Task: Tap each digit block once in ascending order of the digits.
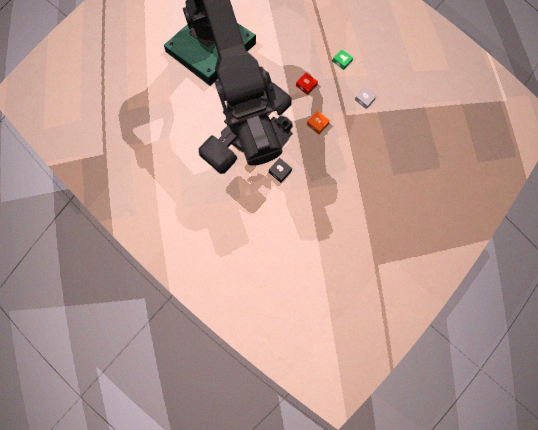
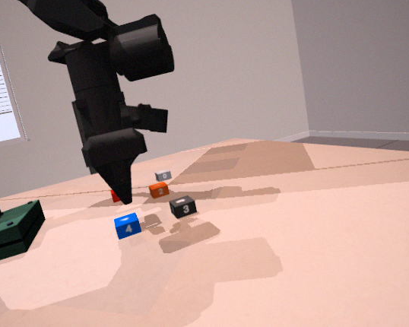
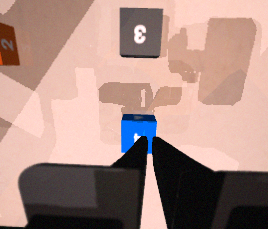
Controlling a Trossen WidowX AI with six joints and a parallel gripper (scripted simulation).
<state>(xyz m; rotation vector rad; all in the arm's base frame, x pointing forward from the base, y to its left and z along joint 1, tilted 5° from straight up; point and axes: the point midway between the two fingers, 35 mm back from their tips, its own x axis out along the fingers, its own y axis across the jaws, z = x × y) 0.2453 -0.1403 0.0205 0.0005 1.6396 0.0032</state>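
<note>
The blue block lies 1 cm behind my gripper tip, 1 cm to the left of it and 3 cm below it. The rest, counted from my gripper tip: orange block (7 cm ahead, 14 cm to the left, 3 cm below); then red block (1 cm behind, 19 cm to the left, 3 cm below); then black block (8 cm ahead, 1 cm to the left, 3 cm below).
</note>
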